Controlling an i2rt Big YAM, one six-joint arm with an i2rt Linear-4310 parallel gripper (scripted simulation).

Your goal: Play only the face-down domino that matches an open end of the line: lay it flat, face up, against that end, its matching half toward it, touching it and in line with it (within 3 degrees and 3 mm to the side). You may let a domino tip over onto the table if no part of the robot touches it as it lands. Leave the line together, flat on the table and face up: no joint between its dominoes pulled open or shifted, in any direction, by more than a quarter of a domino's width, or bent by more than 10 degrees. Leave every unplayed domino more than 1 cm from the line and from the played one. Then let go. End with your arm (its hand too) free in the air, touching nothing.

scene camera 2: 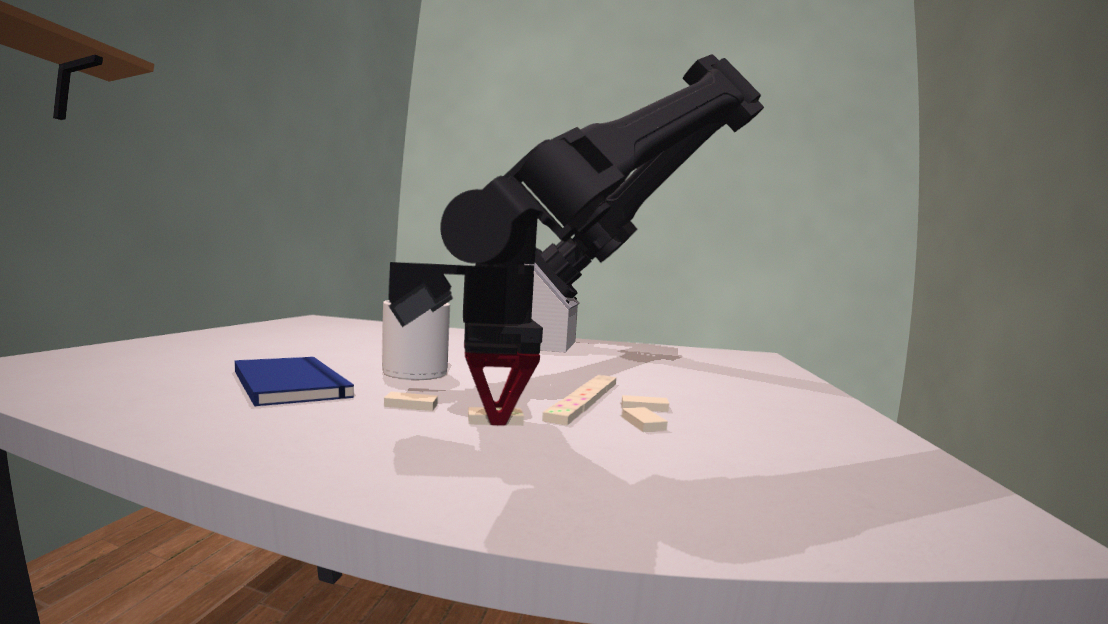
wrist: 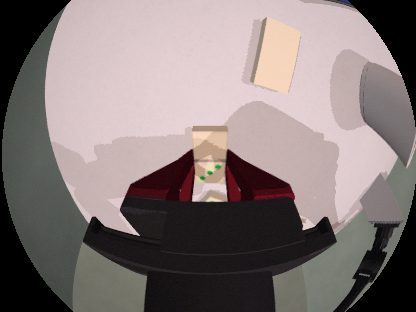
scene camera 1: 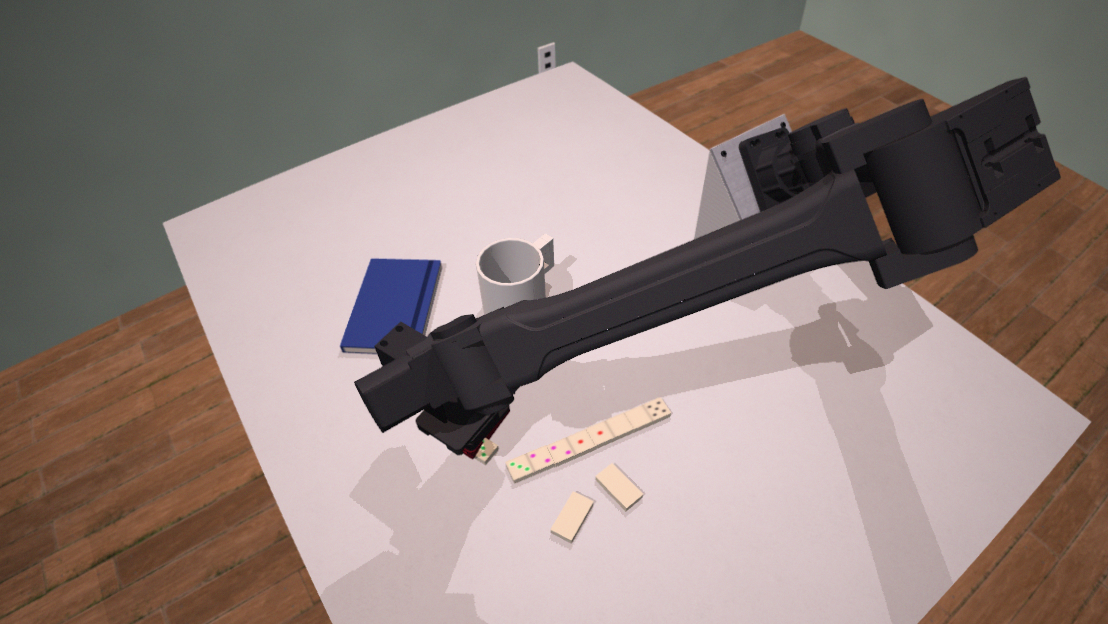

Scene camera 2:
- my gripper: 496, 420
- blue notebook: 276, 381
